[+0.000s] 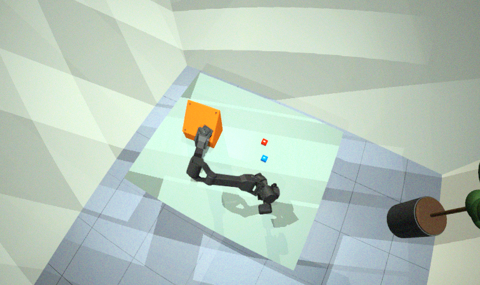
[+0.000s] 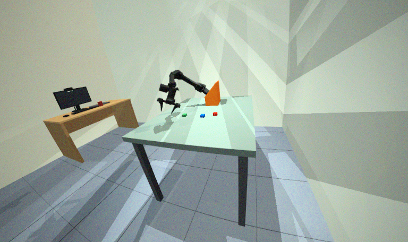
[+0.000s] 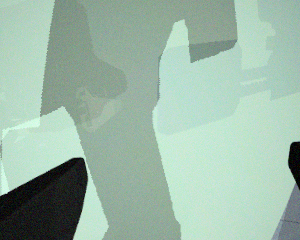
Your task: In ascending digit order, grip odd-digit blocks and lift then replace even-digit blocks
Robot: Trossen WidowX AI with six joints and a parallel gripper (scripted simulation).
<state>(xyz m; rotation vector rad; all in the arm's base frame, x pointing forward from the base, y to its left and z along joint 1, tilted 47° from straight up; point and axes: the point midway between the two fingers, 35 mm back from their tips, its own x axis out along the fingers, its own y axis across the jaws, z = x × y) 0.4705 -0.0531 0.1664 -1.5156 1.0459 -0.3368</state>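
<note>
Now: gripper tip 15 cm past the blue block, 25 cm to the right of it and 7 cm above it. From my gripper tip the other things lie so: red block: 20 cm behind, 34 cm to the left, 7 cm below; then green block: 14 cm behind, 7 cm to the left, 7 cm below.
</note>
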